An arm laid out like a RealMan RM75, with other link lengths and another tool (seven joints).
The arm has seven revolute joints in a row. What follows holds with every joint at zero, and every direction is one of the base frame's. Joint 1 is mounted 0.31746 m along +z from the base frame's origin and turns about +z. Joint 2 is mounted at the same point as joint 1 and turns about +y. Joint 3 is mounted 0.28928 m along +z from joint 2 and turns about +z. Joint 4 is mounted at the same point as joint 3 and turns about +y. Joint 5 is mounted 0.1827 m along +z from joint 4 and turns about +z. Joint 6 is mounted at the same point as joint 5 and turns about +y. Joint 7 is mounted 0.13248 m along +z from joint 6 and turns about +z. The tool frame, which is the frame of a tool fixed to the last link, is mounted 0.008 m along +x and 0.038 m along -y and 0.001 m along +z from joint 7; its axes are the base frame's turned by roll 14.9, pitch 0 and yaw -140.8 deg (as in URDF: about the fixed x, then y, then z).
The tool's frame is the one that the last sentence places.
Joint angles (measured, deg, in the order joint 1, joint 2, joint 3, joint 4, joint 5, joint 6, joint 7), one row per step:
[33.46, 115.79, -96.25, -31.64, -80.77, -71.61, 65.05]
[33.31, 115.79, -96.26, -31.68, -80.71, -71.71, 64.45]
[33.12, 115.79, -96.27, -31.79, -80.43, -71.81, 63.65]
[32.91, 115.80, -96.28, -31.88, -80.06, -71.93, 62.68]
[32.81, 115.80, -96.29, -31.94, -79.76, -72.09, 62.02]
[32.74, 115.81, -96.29, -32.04, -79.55, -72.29, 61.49]
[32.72, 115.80, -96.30, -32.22, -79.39, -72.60, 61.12]
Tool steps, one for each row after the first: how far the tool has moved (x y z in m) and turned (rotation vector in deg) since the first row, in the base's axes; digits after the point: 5 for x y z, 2 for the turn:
[0.00012, -0.00065, 0.00015, 0.13, 0.09, 0.46]
[-0.00029, -0.00111, 0.00056, 0.42, 0.39, 1.04]
[-0.00082, -0.00165, 0.00100, 0.77, 0.77, 1.72]
[-0.00158, -0.00194, 0.00135, 0.97, 1.09, 2.22]
[-0.00255, -0.00223, 0.00160, 1.08, 1.40, 2.71]
[-0.00403, -0.00246, 0.00193, 1.06, 1.72, 3.23]

